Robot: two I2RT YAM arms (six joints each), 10 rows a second.
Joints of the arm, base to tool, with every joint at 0 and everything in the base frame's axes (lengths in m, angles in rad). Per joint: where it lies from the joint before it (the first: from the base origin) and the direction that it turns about. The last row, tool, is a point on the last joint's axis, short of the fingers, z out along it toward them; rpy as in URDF.
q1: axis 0 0 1 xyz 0 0 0.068
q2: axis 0 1 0 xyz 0.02 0.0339 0.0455
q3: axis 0 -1 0 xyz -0.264 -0.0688 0
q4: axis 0 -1 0 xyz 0.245 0.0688 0.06
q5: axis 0 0 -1 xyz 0.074 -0.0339 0.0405
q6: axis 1 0 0 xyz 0.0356 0 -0.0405
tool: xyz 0 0 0 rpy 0 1.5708 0
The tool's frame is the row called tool.
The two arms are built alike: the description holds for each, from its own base.
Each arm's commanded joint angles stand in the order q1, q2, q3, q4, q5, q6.
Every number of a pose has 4 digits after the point.
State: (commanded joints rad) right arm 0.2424 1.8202 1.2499 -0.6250 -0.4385 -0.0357; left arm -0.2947 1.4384 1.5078 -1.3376 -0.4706 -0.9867
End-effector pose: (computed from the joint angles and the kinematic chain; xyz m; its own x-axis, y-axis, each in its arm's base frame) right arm 0.3485 0.1017 0.1887 -0.8894 -0.2532 -0.3806 -0.4005 0.8330 0.3817; left arm 0.2505 -0.0592 0.3511 -0.6118 -0.5913 -0.5254 -0.6905 0.7232 -0.0099
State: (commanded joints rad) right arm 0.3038 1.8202 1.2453 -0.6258 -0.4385 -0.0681; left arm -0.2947 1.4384 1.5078 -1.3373 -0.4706 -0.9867
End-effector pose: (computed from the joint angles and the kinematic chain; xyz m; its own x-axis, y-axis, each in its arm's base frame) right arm 0.3407 0.1227 0.1874 -0.8591 -0.3339 -0.3878 -0.4770 0.7971 0.3703; left arm 0.2505 -0.0592 0.3511 -0.6117 -0.5914 -0.5255 -0.6905 0.7232 -0.0102
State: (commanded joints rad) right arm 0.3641 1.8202 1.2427 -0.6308 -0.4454 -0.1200; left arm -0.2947 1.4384 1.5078 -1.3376 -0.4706 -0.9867
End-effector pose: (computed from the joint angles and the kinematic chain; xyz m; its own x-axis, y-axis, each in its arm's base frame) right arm 0.3317 0.1428 0.1866 -0.8119 -0.4250 -0.4003 -0.5654 0.7433 0.3575; left arm 0.2505 -0.0592 0.3511 -0.6118 -0.5913 -0.5254 -0.6905 0.7232 -0.0099
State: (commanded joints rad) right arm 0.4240 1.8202 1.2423 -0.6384 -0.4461 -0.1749; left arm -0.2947 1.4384 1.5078 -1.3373 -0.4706 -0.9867
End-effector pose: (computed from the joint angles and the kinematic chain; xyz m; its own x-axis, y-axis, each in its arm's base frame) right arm 0.3218 0.1621 0.1862 -0.7534 -0.5123 -0.4122 -0.6486 0.6819 0.3380; left arm 0.2505 -0.0592 0.3511 -0.6117 -0.5914 -0.5255 -0.6905 0.7232 -0.0102
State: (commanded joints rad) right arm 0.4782 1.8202 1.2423 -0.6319 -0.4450 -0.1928; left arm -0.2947 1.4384 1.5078 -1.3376 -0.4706 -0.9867
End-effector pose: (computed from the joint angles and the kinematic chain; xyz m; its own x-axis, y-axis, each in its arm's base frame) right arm 0.3131 0.1796 0.1865 -0.7098 -0.5627 -0.4238 -0.6993 0.6354 0.3276; left arm 0.2505 -0.0592 0.3511 -0.6118 -0.5913 -0.5254 -0.6905 0.7232 -0.0099
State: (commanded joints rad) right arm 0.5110 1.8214 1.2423 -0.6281 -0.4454 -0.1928; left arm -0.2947 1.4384 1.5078 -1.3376 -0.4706 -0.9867
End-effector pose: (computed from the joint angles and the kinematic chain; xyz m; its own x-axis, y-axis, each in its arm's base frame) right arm 0.3075 0.1900 0.1862 -0.6900 -0.5851 -0.4262 -0.7205 0.6115 0.3271; left arm 0.2505 -0.0592 0.3511 -0.6118 -0.5913 -0.5254 -0.6905 0.7232 -0.0099
